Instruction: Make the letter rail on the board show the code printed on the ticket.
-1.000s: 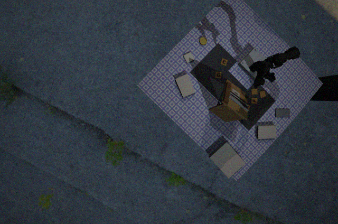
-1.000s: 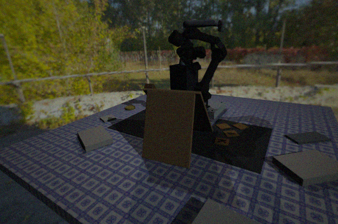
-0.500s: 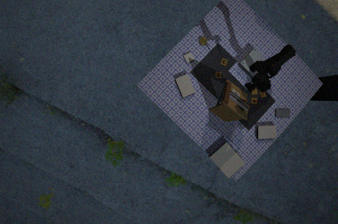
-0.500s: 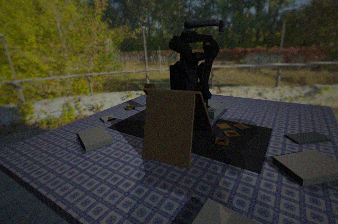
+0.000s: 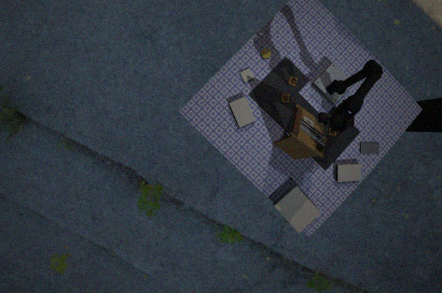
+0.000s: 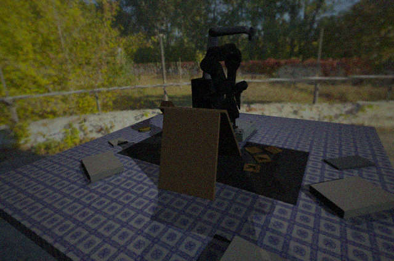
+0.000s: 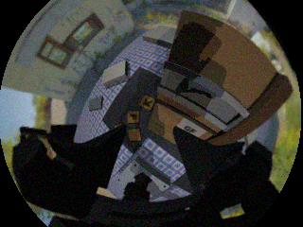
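My gripper tip is now 70 mm past the letter tile marked f, 100 mm to the right of it and 200 mm above it. From my gripper tip the other things lie so: letter tile marked g 50 mm ahead, 290 mm to the right, 200 mm below; brown letter board 130 mm ahead, 40 mm to the right, 110 mm below; dark mat 30 mm behind, 130 mm to the right, 200 mm below.
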